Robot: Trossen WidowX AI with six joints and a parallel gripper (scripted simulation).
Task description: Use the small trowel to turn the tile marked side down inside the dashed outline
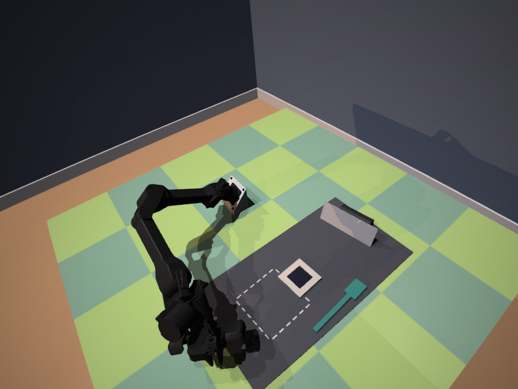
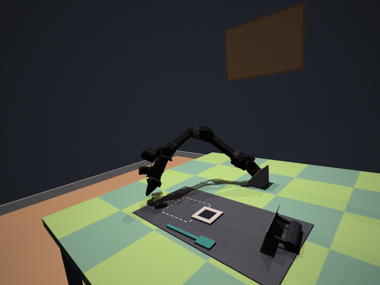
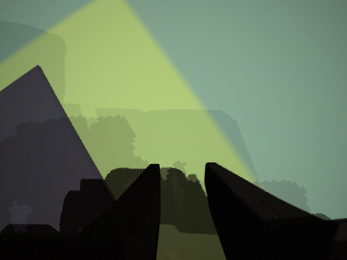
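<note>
My gripper tip is now 5 cm short of the teal trowel, 39 cm to the right of it and 2 cm above it. Also, from my gripper tip: tile: 8 cm behind, 33 cm to the left, 2 cm below; then dark mat: 8 cm behind, 36 cm to the left, 5 cm below.
</note>
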